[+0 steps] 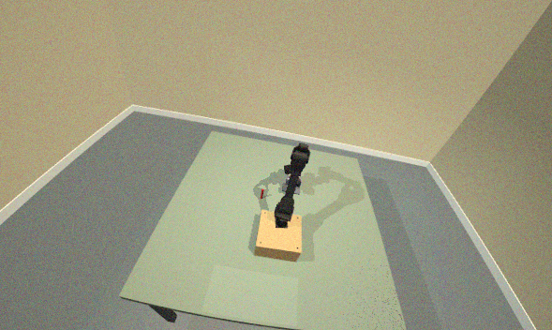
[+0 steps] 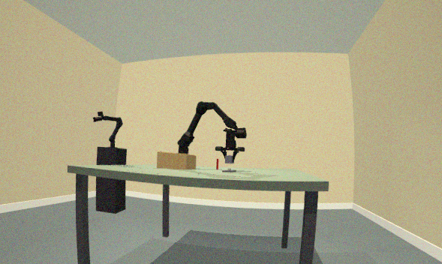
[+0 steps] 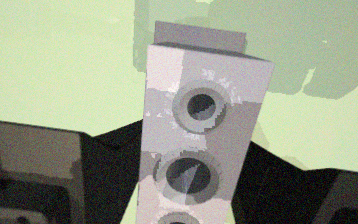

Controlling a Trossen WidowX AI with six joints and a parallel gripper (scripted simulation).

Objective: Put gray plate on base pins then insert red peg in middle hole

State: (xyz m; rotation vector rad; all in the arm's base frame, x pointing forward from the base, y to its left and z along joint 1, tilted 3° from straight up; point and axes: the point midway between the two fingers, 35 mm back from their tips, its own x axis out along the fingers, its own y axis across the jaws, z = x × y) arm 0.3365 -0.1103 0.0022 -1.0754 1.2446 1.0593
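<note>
The gray base lies 5 cm below my gripper tip. From my gripper tip the other things lie so: red peg: 20 cm to the left, 9 cm behind, 2 cm below; then gray plate: 3 cm above.
</note>
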